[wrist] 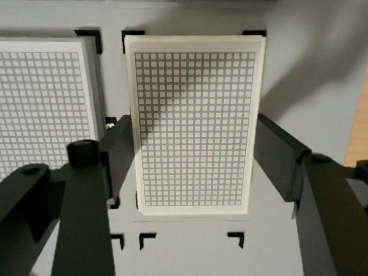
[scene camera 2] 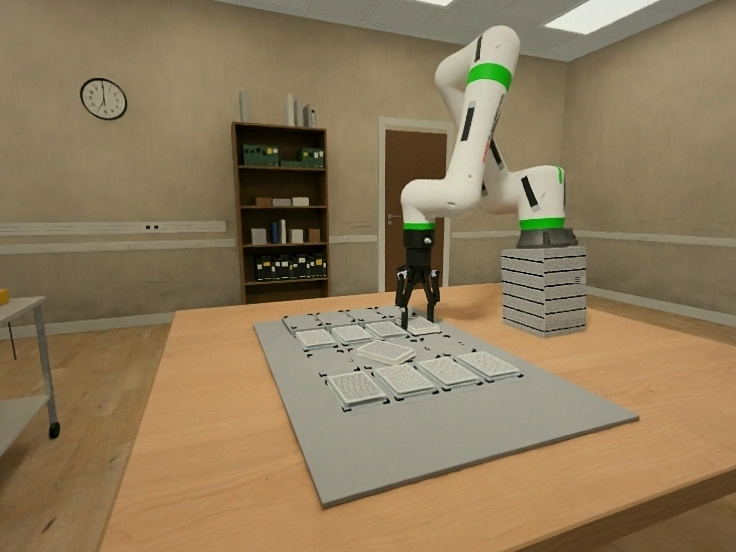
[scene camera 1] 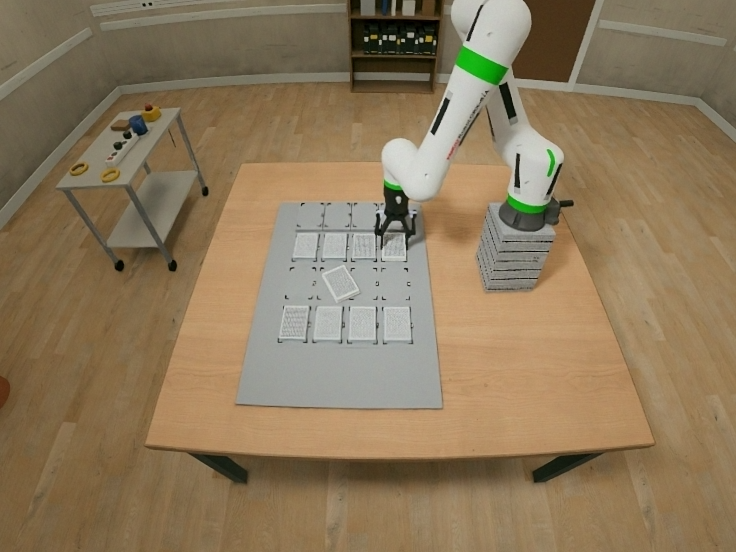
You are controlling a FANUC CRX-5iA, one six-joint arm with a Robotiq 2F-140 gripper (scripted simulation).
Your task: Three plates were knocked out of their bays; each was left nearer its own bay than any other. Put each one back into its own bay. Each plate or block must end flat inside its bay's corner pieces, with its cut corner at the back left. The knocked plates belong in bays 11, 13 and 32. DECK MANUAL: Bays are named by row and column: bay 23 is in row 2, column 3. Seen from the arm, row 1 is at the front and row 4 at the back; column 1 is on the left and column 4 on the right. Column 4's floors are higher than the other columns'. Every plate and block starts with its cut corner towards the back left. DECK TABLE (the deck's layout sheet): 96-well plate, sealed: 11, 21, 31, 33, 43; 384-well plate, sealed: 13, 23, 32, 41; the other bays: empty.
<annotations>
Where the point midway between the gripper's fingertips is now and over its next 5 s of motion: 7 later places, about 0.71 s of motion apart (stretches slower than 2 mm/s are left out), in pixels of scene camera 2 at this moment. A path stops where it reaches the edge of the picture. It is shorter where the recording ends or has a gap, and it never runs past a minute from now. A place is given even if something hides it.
The gripper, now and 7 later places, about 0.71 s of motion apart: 417, 326; 417, 320; 417, 313; 413, 313; 405, 320; 394, 329; 385, 337; 385, 343
</annotations>
